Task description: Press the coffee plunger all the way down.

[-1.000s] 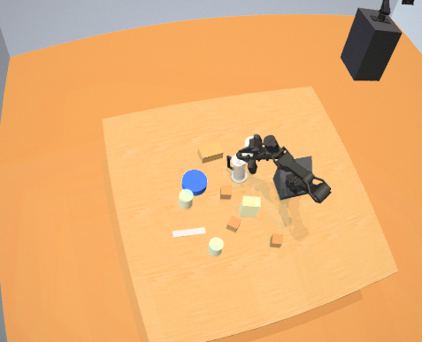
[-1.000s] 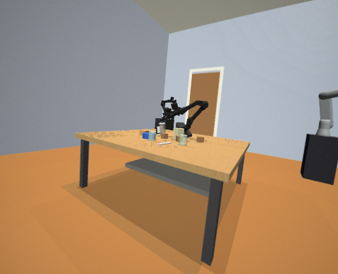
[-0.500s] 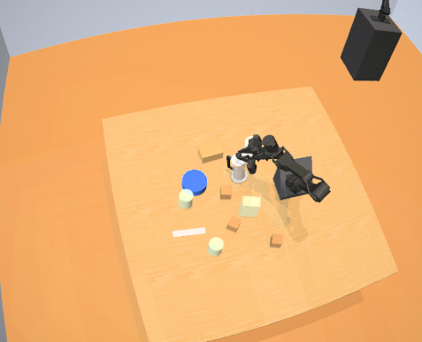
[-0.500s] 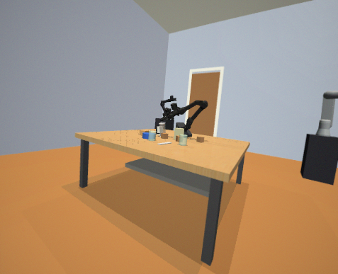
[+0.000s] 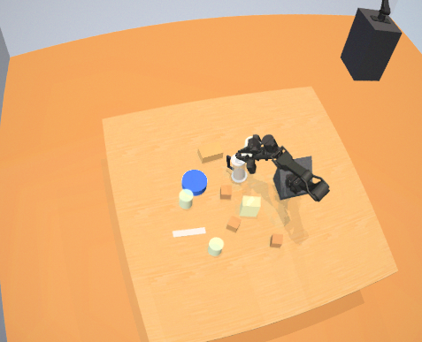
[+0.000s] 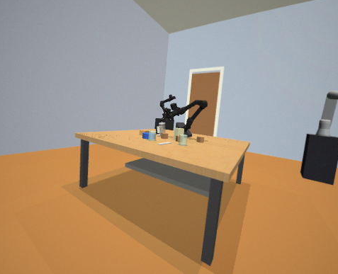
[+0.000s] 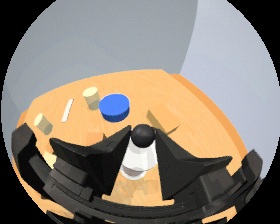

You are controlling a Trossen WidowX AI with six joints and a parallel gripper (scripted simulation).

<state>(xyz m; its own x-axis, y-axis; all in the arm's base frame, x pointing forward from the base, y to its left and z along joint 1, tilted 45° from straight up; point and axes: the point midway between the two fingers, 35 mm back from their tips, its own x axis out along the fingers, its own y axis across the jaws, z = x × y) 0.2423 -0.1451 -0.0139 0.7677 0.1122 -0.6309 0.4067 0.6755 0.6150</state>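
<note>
Right now the coffee press is 90 mm below my gripper tip and 10 mm behind it. The rest, counted from my gripper tip: blue disc (190 mm ahead, 150 mm below, 30 mm to the left); tan block (150 mm below, 130 mm to the right, 90 mm ahead); white cylinder (120 mm below, 120 mm behind, 110 mm to the right).
</note>
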